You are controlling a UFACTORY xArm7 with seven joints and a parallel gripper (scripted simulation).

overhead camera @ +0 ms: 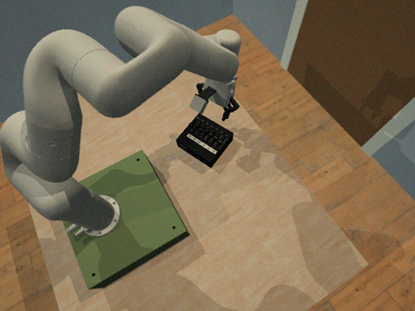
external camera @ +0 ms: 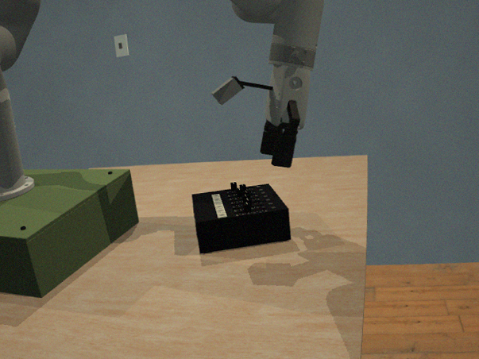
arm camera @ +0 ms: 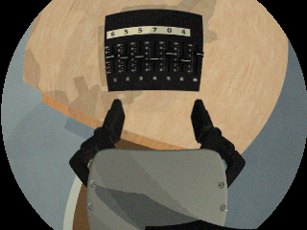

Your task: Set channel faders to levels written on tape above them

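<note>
Now: hand 50 mm past the fader cap, 20 mm to the left of it and 60 mm above it. Round my hand: master fader: 80 mm behind, 50 mm to the left, 60 mm below.
</note>
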